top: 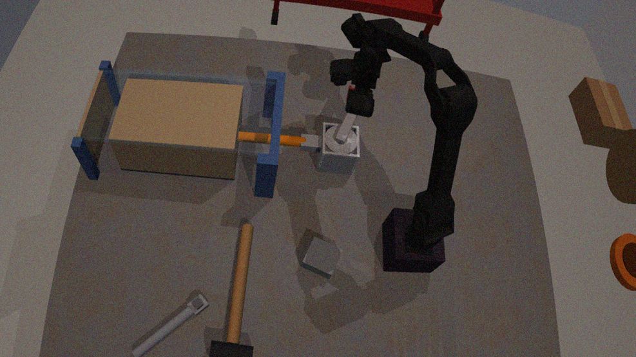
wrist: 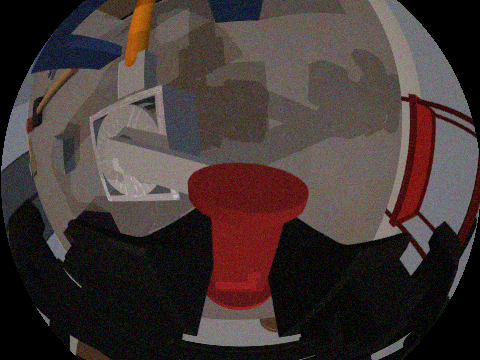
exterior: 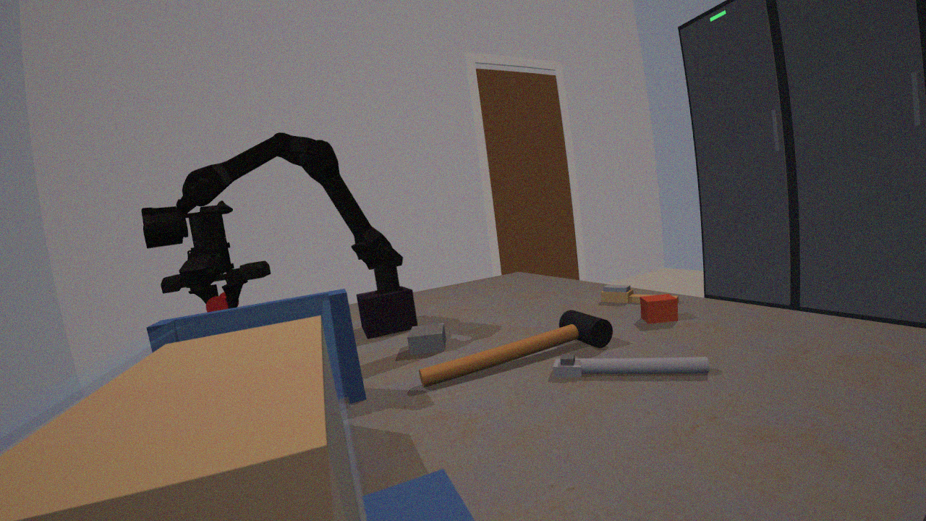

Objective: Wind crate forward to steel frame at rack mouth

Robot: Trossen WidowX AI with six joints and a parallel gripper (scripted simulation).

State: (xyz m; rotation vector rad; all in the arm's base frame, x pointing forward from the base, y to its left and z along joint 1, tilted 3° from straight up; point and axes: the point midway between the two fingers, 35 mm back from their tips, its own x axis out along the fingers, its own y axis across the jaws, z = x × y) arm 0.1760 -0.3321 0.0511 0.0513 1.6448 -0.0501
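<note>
Right now the winch handle is 1 cm ahead of my gripper tip, 4 cm to the left of it and 1 cm below it. Round my gripper tip: grey winch (1 cm ahead, 9 cm to the left, 8 cm below); red knob (2 cm above); blue steel frame (19 cm ahead, 11 cm to the left, 1 cm below).
</note>
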